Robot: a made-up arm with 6 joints.
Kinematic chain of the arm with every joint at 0, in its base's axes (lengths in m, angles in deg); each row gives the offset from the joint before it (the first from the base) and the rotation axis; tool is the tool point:
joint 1: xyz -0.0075 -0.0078 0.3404 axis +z
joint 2: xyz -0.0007 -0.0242 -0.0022 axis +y
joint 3: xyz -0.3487 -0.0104 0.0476 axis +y
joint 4: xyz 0.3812 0.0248 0.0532 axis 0.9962 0 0.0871
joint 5: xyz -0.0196 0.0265 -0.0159 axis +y
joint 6: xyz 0.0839 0.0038 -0.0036 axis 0.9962 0 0.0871
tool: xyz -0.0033 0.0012 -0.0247
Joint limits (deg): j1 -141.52..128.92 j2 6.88..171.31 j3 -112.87..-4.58 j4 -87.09..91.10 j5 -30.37..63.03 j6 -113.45..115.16
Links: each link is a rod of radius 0.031 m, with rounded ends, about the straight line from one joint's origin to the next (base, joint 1, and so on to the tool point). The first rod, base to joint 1, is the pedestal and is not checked.
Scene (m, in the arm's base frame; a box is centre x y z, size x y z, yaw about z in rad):
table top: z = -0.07
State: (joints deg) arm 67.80 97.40 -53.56 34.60 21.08 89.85
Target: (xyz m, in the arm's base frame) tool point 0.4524 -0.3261 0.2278
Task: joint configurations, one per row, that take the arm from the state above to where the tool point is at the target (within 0.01 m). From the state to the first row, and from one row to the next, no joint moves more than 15 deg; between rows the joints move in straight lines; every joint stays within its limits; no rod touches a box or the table.
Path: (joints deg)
1: 54.33 101.79 -56.11 35.31 19.23 90.42
2: 40.86 106.18 -58.66 36.02 17.38 90.99
3: 27.39 110.58 -61.21 36.74 15.52 91.57
4: 13.92 114.97 -63.76 37.45 13.67 92.14
5: 0.45 119.36 -66.31 38.16 11.82 92.71
6: -13.02 123.75 -68.86 38.87 9.97 93.28
7: -26.49 128.14 -71.41 39.59 8.11 93.86
8: -39.96 132.54 -73.96 40.30 6.26 94.43

